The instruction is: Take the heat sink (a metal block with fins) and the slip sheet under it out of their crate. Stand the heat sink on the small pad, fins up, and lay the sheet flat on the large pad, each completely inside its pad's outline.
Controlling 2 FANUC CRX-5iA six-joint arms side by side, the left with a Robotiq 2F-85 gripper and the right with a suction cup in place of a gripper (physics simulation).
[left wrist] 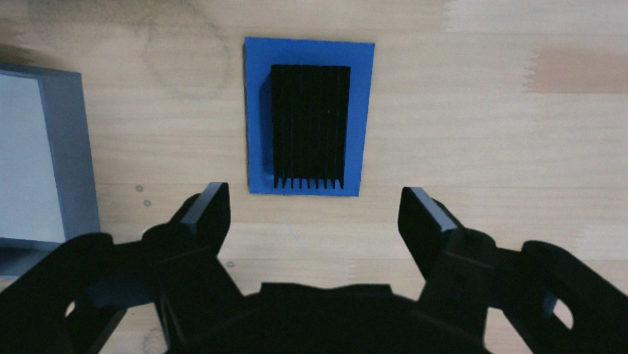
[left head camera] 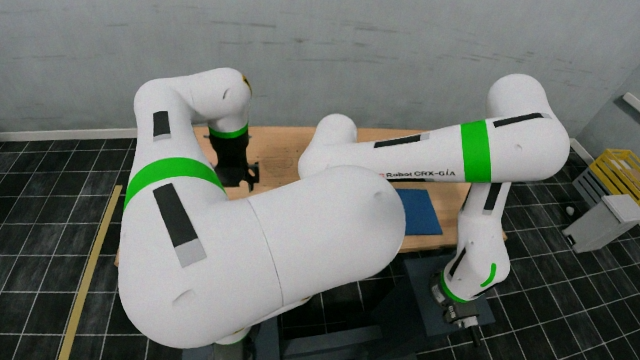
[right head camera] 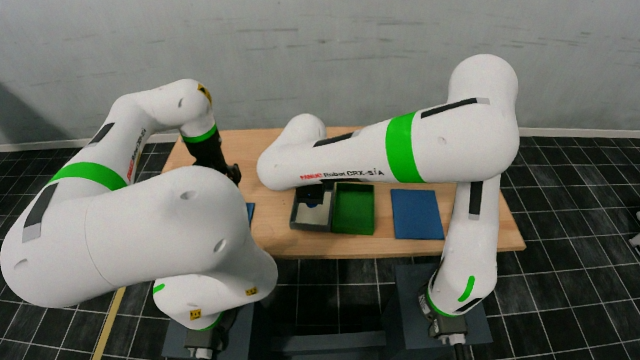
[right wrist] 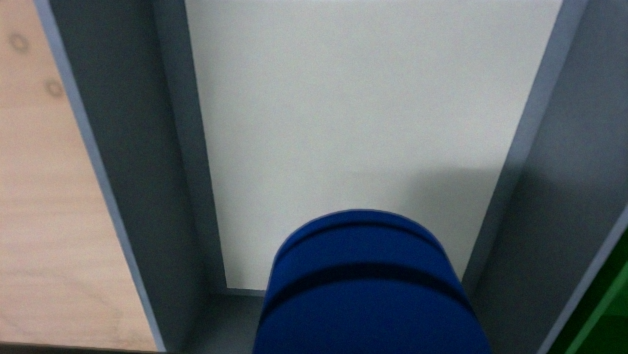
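Observation:
The black heat sink (left wrist: 310, 120) stands fins up on the small blue pad (left wrist: 361, 120) (right head camera: 251, 212), inside its outline. The pale slip sheet (right head camera: 315, 218) (left wrist: 25, 160) (right wrist: 350, 100) lies flat in the grey crate (right head camera: 310, 229) (left wrist: 72, 150) (right wrist: 120, 175). The large blue pad (left head camera: 422, 212) (right head camera: 417, 215) is bare where it shows. My left gripper (left head camera: 253, 175) (right head camera: 234, 173) (left wrist: 315, 188) is open and empty, above the table near the small pad. My right suction cup (right head camera: 312, 204) (right wrist: 370, 250) is over the sheet, low at the crate, holding nothing; whether it touches the sheet is hidden.
A green crate (right head camera: 354, 210) (right wrist: 607, 310) stands against the grey crate, between it and the large pad. The right forearm (left head camera: 420, 155) (right head camera: 350, 160) reaches across above the table. The left arm (left head camera: 325, 225) hides the crates in the left head camera.

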